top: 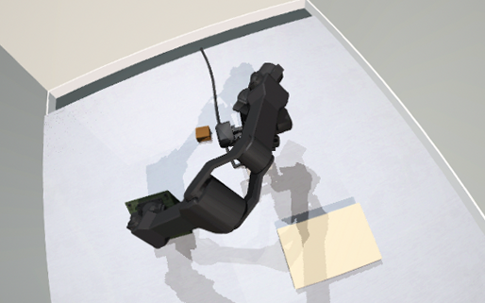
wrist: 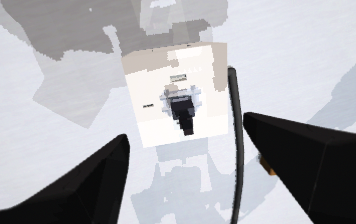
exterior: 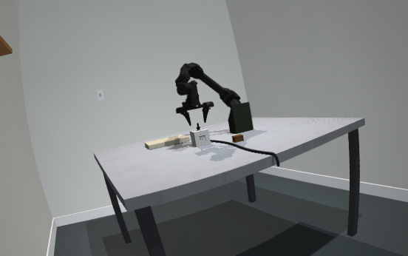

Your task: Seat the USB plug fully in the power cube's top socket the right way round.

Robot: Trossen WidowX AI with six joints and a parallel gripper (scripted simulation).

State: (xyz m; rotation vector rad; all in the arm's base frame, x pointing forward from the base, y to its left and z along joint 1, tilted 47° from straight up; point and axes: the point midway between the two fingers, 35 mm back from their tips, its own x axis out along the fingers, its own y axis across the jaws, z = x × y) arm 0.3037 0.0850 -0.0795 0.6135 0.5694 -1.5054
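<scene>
The black USB plug lies 2 cm below my gripper tip. Also, from my gripper tip: brown block 14 cm behind, 14 cm to the left, 9 cm below; then flat beige board 11 cm ahead, 32 cm to the right, 10 cm below.
</scene>
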